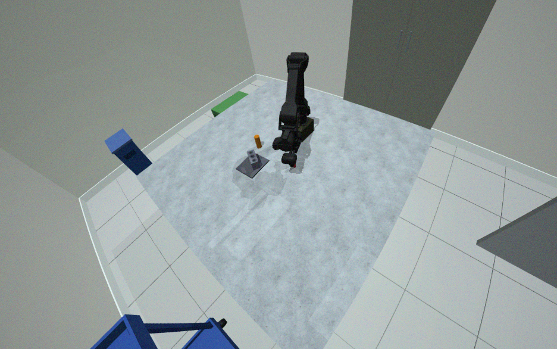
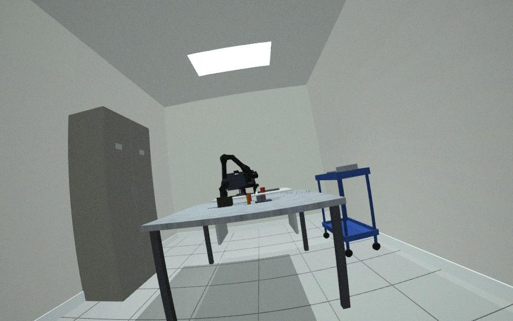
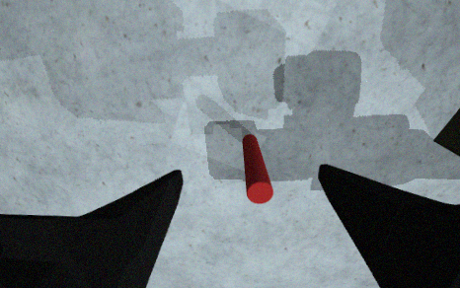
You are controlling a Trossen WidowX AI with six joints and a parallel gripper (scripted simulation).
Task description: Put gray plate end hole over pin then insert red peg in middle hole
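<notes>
Right now my gripper tip is 2 cm above the red peg. Also, from my gripper tip: orange cylinder: 26 cm to the right, 5 cm behind, 2 cm below; then flat square base: 20 cm to the right, 9 cm ahead, 5 cm below; then gray plate: 20 cm to the right, 7 cm ahead, 1 cm below.
</notes>
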